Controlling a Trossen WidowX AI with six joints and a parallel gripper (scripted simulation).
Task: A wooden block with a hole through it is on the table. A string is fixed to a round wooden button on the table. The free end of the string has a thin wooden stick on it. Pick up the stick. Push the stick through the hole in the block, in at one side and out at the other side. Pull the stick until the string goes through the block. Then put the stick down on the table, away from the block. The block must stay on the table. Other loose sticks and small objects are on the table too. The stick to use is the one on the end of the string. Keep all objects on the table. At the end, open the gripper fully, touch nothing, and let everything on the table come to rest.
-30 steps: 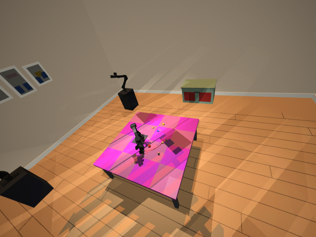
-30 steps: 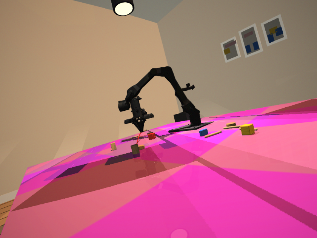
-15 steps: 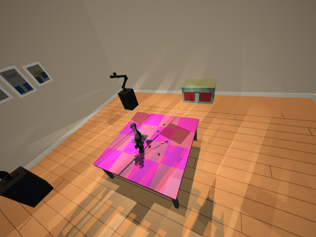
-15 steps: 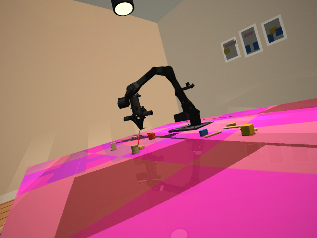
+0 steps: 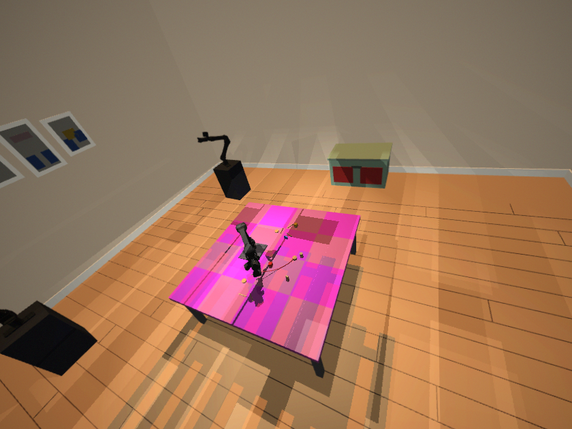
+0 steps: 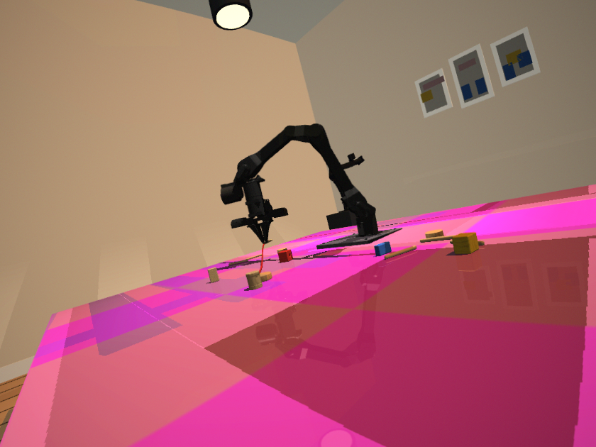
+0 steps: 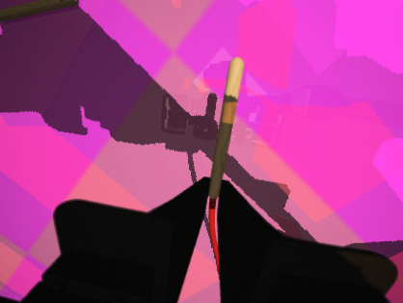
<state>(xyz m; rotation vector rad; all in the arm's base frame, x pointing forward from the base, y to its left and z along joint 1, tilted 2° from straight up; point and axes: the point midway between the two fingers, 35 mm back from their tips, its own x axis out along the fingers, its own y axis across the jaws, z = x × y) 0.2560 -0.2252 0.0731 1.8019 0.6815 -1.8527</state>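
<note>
Right now my gripper tip is 1 cm to the left of the thin wooden stick and 1 cm past it. From my gripper tip the other things lie so: red block (13 cm to the left, 4 cm below, 2 cm ahead); then round wooden button (26 cm to the left, 18 cm ahead, 5 cm below); then tan block (22 cm ahead, 6 cm to the left, 4 cm below).
</note>
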